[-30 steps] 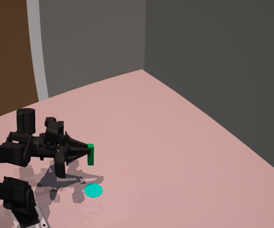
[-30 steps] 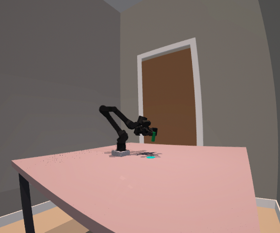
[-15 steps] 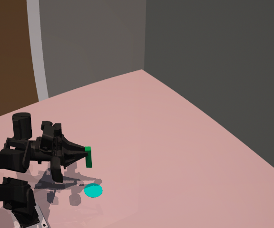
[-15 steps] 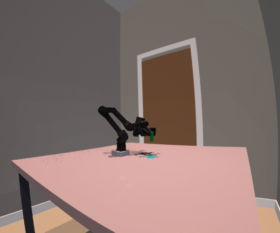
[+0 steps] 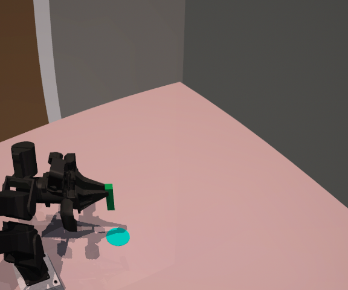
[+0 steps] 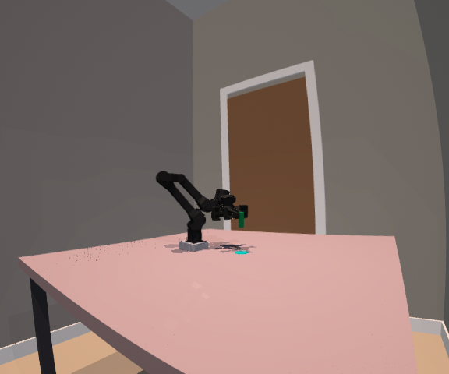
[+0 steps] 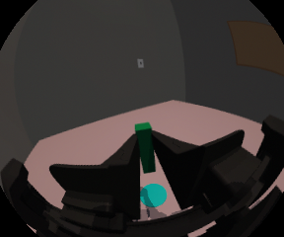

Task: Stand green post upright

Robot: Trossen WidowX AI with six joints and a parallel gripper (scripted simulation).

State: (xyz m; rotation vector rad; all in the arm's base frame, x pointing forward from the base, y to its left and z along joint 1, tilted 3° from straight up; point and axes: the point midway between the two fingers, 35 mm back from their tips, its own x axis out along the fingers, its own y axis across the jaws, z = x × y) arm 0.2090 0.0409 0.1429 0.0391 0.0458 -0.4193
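My gripper tip is now 160 mm above the cyan circle. Round my gripper tip: green post: 20 mm below.
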